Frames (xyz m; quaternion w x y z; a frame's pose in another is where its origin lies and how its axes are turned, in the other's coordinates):
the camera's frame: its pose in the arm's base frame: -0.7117 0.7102 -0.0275 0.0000 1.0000 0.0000 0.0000
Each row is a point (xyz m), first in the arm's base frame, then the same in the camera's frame.
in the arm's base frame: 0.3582 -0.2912 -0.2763
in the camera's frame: 1.0699 1.0014 0.2488
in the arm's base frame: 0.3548 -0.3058 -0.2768
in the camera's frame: 1.0665 1.0160 0.2493
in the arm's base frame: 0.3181 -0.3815 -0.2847
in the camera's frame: 1.0298 1.0917 0.2572
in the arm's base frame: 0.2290 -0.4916 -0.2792
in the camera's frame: 0.9407 1.2018 0.2517
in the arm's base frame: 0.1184 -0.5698 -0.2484
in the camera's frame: 0.8301 1.2800 0.2209
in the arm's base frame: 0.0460 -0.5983 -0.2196
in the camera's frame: 0.7577 1.3085 0.1921
